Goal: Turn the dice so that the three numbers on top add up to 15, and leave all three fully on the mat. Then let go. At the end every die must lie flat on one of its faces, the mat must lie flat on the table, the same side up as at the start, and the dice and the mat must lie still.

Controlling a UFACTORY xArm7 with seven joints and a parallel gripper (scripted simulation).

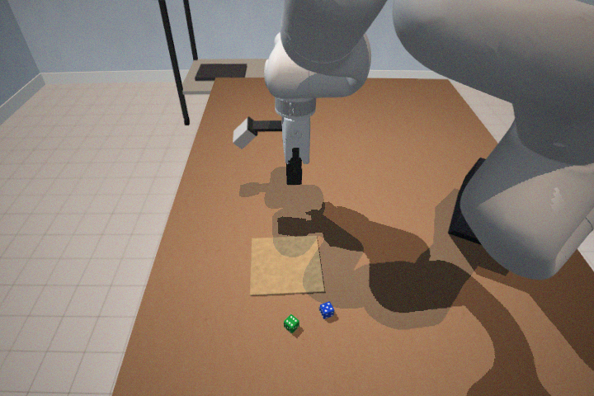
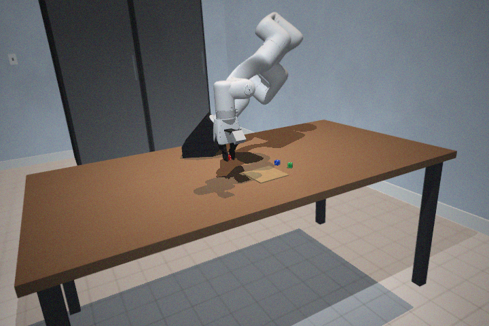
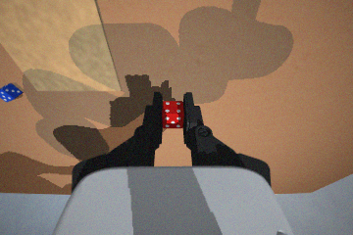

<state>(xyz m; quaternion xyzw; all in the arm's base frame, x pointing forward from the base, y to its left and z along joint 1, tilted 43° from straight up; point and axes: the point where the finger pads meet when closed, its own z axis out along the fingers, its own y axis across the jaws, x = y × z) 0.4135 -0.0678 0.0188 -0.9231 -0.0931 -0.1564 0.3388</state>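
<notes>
My gripper is now 1 cm past the red die and 1 cm above it. From my hand the other things lie so: blue die (24 cm to the left, 12 cm behind, 10 cm below); then tan mat (16 cm to the left, 11 cm below, 2 cm behind); then green die (28 cm to the left, 10 cm below, 7 cm behind).
</notes>
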